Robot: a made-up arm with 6 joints.
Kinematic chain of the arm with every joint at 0, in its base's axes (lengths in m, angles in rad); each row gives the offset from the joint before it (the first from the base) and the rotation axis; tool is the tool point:
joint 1: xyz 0 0 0.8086 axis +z
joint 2: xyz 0.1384 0 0 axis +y
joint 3: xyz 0 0 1.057 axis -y
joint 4: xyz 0 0 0.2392 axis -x
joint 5: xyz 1.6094 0 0 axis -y
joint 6: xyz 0.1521 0 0 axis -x
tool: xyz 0 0 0
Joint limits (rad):
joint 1: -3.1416..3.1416
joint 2: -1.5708..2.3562
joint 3: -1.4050..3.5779
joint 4: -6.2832..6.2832
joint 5: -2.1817..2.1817
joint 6: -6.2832..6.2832
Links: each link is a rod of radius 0.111 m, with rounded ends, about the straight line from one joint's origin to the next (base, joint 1, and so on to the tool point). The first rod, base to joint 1, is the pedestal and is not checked.
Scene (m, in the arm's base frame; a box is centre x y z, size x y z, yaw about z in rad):
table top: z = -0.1
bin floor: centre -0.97 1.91 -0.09 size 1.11 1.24 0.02 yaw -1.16
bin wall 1: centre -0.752 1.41 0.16 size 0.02 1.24 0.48 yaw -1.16
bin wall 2: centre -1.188 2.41 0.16 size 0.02 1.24 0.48 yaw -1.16
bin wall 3: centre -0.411 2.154 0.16 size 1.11 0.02 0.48 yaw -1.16
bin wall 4: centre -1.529 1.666 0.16 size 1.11 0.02 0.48 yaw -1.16
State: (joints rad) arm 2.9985 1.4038 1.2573 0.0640 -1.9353 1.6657
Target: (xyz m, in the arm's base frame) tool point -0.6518 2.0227 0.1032
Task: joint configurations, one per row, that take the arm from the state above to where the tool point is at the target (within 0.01 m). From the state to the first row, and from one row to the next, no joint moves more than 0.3 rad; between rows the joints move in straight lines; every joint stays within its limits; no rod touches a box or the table.
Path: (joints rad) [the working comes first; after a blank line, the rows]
Joints at the target: 1.8900 1.1384 0.2281 0.1195 -2.0675 1.6657
Straight joint move there: touches bin wall 4.

1: 2.7213 1.2351 0.9622 0.0772 -1.9831 1.6657
2: 2.4441 1.0665 0.6671 0.0905 -2.0310 1.6657
3: 2.1668 0.8978 0.3719 0.1037 -2.0788 1.6657
4: 1.8896 0.7291 0.0768 0.1170 -2.1266 1.6657
5: 1.8898 0.9337 0.1524 0.1182 -2.0971 1.6657
6: 1.8900 1.1384 0.2281 0.1195 -2.0675 1.6657

